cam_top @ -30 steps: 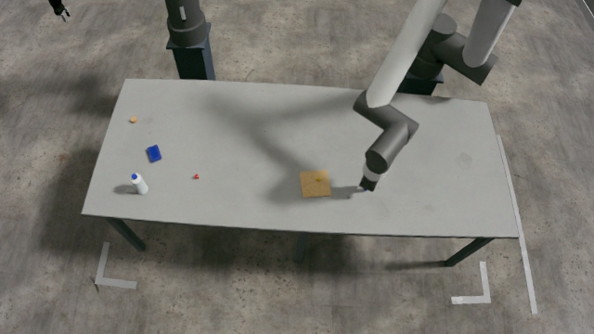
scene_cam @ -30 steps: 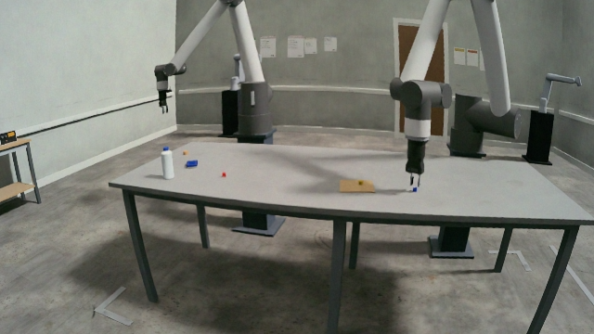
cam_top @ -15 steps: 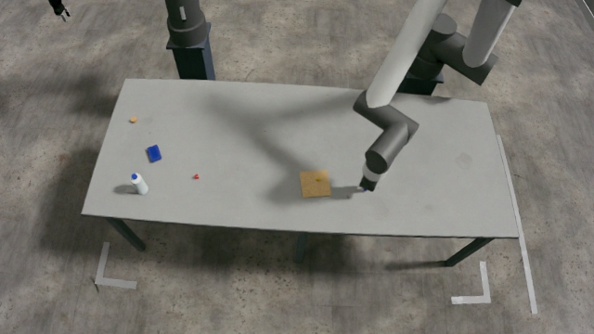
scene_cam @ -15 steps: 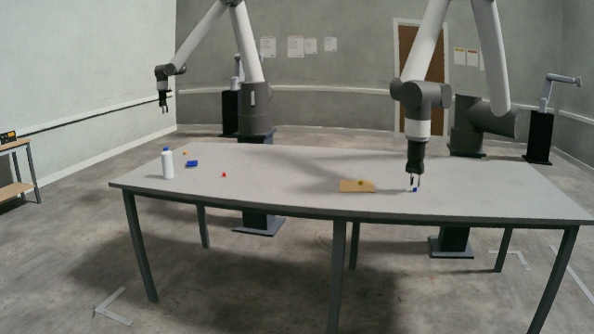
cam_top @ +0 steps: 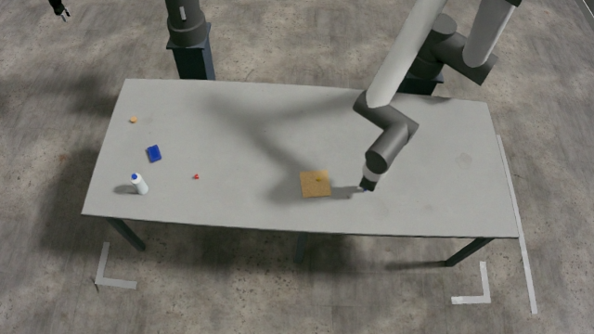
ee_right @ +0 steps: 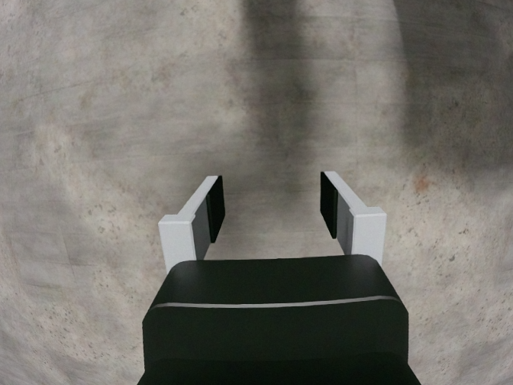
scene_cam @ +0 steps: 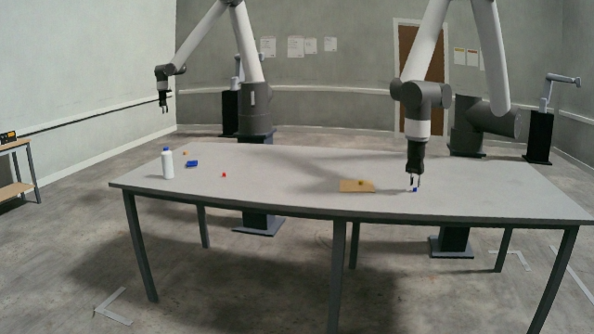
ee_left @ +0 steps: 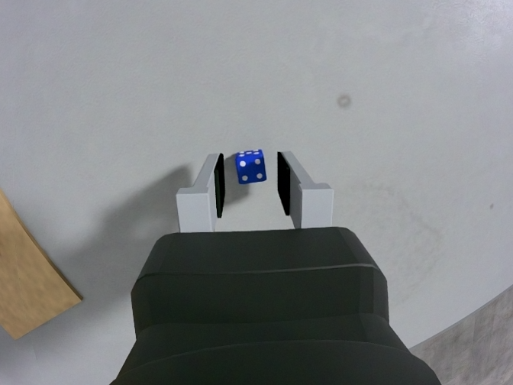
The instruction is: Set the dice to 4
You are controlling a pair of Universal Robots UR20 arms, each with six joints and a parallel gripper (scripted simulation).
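The blue die is 30 mm below my left hand. The rest, counted from my left hand: red die (70 mm ahead, 830 mm to the right, 30 mm below); yellow die (10 mm behind, 240 mm to the right, 30 mm below); tan mat (10 mm ahead, 250 mm to the right, 40 mm below).
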